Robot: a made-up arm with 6 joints. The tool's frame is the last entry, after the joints.
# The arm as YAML. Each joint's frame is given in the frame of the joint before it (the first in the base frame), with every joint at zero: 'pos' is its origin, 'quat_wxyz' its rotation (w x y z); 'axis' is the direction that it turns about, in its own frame. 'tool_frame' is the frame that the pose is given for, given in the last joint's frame.
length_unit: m
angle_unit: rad
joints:
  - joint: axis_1
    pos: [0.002, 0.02, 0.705]
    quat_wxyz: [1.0, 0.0, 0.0, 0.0]
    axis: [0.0, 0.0, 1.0]
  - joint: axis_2
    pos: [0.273, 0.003, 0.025]
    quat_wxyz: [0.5, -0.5, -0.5, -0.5]
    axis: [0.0, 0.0, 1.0]
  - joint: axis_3
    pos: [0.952, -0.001, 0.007]
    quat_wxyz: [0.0, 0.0, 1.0, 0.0]
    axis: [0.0, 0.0, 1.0]
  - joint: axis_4
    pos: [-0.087, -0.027, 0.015]
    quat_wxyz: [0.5, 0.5, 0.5, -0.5]
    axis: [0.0, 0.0, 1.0]
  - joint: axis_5
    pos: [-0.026, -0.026, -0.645]
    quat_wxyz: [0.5, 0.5, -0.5, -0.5]
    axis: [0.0, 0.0, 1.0]
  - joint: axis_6
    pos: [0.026, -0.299, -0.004]
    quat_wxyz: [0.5, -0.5, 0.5, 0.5]
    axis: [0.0, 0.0, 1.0]
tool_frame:
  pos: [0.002, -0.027, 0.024]
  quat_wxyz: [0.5, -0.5, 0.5, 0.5]
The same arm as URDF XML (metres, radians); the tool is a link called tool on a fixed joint. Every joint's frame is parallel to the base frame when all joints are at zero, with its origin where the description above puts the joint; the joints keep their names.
<robot name="arm">
<link name="base"/>
<link name="link1"/>
<link name="link2"/>
<link name="link3"/>
<link name="link4"/>
<link name="link5"/>
<link name="link6"/>
<link name="tool"/>
<joint name="axis_1" type="continuous"><parent link="base"/><child link="link1"/><origin xyz="0.0020 0.0200 0.7050" rpy="0.0000 0.0000 0.0000"/><axis xyz="0 0 1"/></joint>
<joint name="axis_2" type="continuous"><parent link="link1"/><child link="link2"/><origin xyz="0.2730 0.0030 0.0250" rpy="0.0000 0.0000 0.0000"/><axis xyz="0 1 0"/></joint>
<joint name="axis_3" type="continuous"><parent link="link2"/><child link="link3"/><origin xyz="-0.0010 0.0070 0.9520" rpy="0.0000 0.0000 0.0000"/><axis xyz="0 -1 0"/></joint>
<joint name="axis_4" type="continuous"><parent link="link3"/><child link="link4"/><origin xyz="-0.0270 -0.0150 0.0870" rpy="0.0000 0.0000 0.0000"/><axis xyz="-1 0 0"/></joint>
<joint name="axis_5" type="continuous"><parent link="link4"/><child link="link5"/><origin xyz="0.6450 -0.0260 0.0260" rpy="0.0000 0.0000 0.0000"/><axis xyz="0 -1 0"/></joint>
<joint name="axis_6" type="continuous"><parent link="link5"/><child link="link6"/><origin xyz="0.2990 0.0040 0.0260" rpy="0.0000 0.0000 0.0000"/><axis xyz="-1 0 0"/></joint>
<joint name="tool_fixed" type="fixed"><parent link="link6"/><child link="tool"/><origin xyz="-0.0240 0.0020 0.0270" rpy="3.1416 0.0000 0.0000"/></joint>
</robot>

